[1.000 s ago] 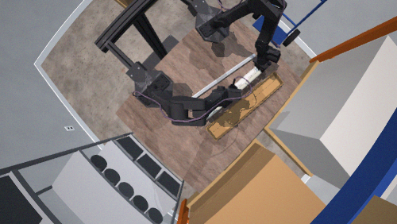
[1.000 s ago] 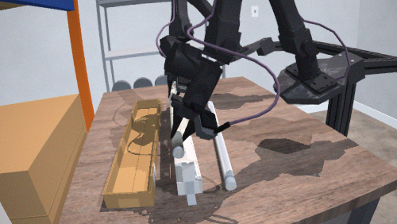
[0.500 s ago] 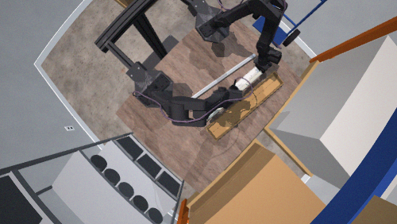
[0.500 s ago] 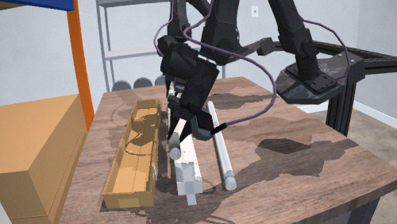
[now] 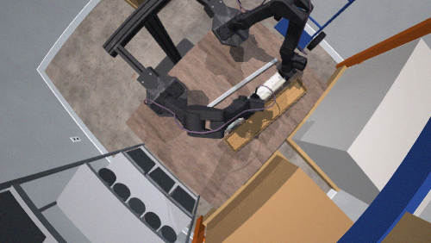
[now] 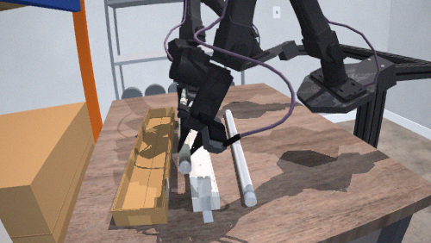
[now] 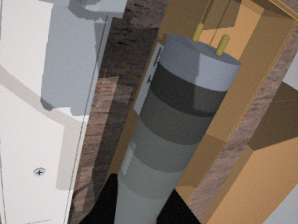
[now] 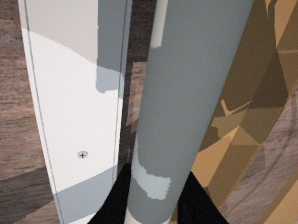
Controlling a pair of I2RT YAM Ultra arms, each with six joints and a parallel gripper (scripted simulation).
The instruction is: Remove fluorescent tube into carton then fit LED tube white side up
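My right hand is 12 cm short of the carton, 11 cm to the right of it and 9 cm above it. The rest, counted from my right hand: old fluorescent tube: 2 cm ahead, 12 cm to the left; LED tube: 13 cm behind, 16 cm to the left, 10 cm below; grey light fixture: 1 cm behind, 12 cm to the left, 6 cm below.
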